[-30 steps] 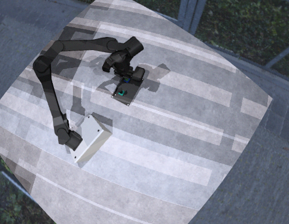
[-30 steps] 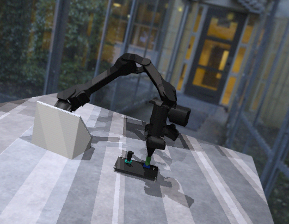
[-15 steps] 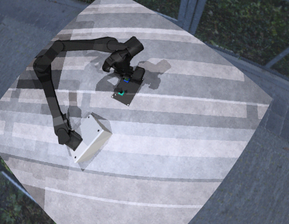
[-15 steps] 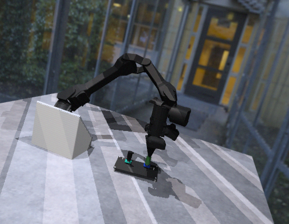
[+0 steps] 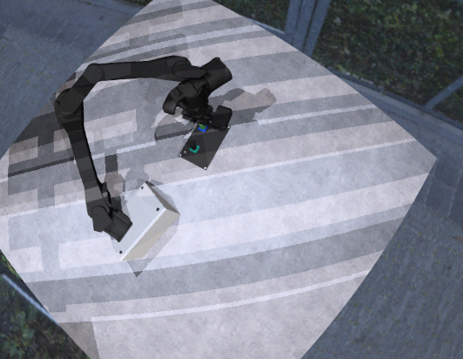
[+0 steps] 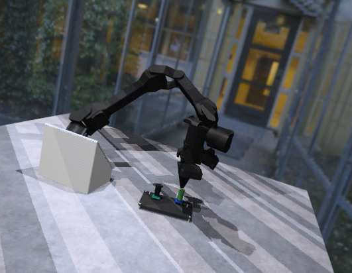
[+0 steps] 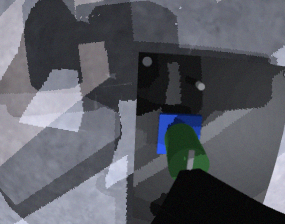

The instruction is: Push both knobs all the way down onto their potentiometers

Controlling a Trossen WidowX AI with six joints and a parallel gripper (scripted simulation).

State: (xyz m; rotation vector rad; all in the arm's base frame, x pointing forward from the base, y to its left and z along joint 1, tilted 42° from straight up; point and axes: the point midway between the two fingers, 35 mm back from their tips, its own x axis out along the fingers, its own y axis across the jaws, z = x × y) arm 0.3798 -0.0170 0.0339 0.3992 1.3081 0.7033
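My gripper tip is now 20 mm above the green knob.
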